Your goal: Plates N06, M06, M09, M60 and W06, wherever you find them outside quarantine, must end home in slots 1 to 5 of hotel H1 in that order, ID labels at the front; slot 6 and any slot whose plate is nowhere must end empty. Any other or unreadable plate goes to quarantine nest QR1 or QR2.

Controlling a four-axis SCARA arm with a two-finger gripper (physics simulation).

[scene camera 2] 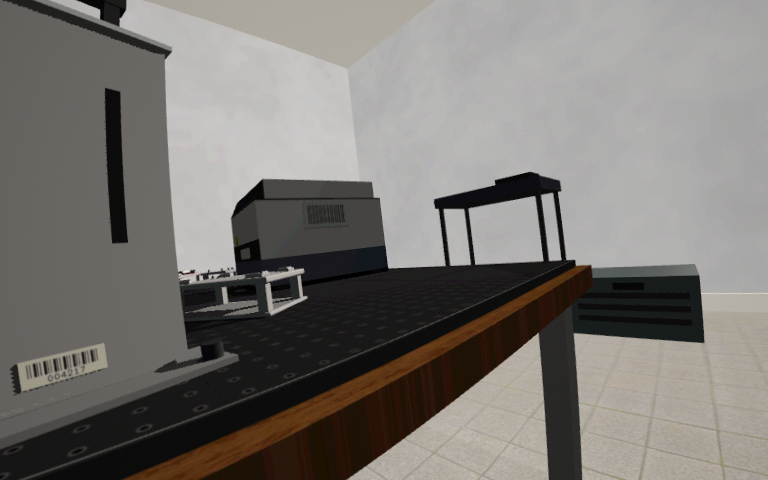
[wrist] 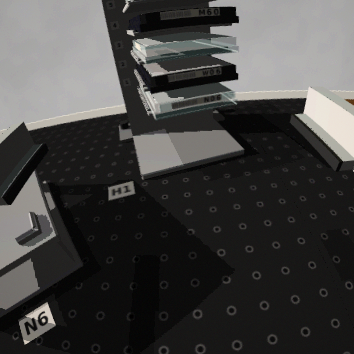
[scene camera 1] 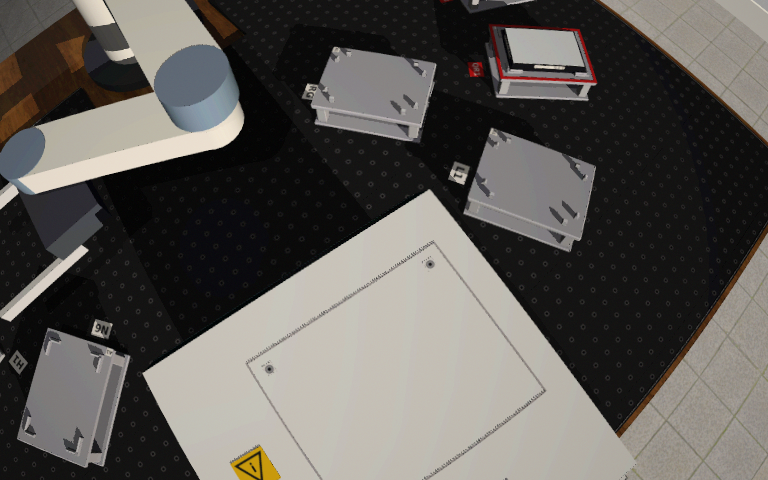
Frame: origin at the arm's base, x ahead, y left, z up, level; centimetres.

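Seen in the pictures: gripper, between the fingertips: (wrist: 162,114).
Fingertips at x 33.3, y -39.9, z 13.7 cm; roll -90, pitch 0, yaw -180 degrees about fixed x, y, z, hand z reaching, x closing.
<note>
Pixels of each thing's top centre, then the offset from my fingertips to it. "pt": a spot on its surface instead.
- Hotel H1, a spot on its surface: (wrist: 131,111) pt dz -7.6, dx +6.4, dy -20.3 cm
- Plate N06, centre of its top: (wrist: 178,81) dz -2.6, dx -1.2, dy -15.5 cm
- W06, centre of its top: (wrist: 176,59) dz +0.0, dx -1.2, dy -15.5 cm
- M60, centre of its top: (wrist: 171,11) dz +5.2, dx -1.2, dy -15.5 cm
- clear plate, centre of its top: (wrist: 173,36) dz +2.6, dx -1.2, dy -15.5 cm
- Quarantine nest QR1, centre of its top: (scene camera 1: 543,49) dz -6.8, dx +23.5, dy +86.5 cm
- black plate with a white top, centre of its top: (scene camera 1: 544,46) dz -6.0, dx +23.5, dy +86.5 cm
- Nest N6, centre of its top: (scene camera 1: 60,394) (scene camera 2: 237,273) dz -6.8, dx +18.9, dy -1.1 cm
- Nests RG, centre of its top: (scene camera 1: 374,78) dz -6.4, dx +11.2, dy +61.2 cm
- L1, centre of its top: (scene camera 1: 537,177) (scene camera 2: 230,266) dz -6.4, dx +38.1, dy +66.7 cm
- large white cabinet, centre of its top: (scene camera 1: 386,433) (scene camera 2: 300,192) dz +12.8, dx +48.9, dy +30.1 cm
- tall grey housing, a spot on its surface: (scene camera 2: 67,198) pt dz -0.3, dx +1.9, dy -24.4 cm
- grey instrument, a spot on its surface: (scene camera 2: 322,232) pt dz -0.3, dx +45.4, dy +15.5 cm
Hotel H1 (wrist: 131,111) stands ahead in the wrist view. Plate N06 (wrist: 200,101) lies in slot 1, W06 (wrist: 195,75) in slot 2, M60 (wrist: 190,16) in slot 4. A clear plate (wrist: 187,47) in slot 3 shows no readable label. At slot 5 a low edge shows at the frame top; its label and slot 6 are cut off. M06 and M09 cannot be read. My gripper (scene camera 1: 23,249) (wrist: 162,114) is open and empty, fingers wide apart, in front of the hotel and above the mat. Quarantine nest QR1 (scene camera 1: 542,79) bears a black plate with a white top (scene camera 1: 544,47).
Nest N6 (scene camera 1: 67,396) (wrist: 12,230) stands left of the hotel in the wrist view. Nests RG (scene camera 1: 373,84) and L1 (scene camera 1: 529,183) show bare tops. A large white cabinet (scene camera 1: 362,339) rises beside them. A tall grey housing (scene camera 2: 67,198) and a grey instrument (scene camera 2: 322,232) stand on the table.
</note>
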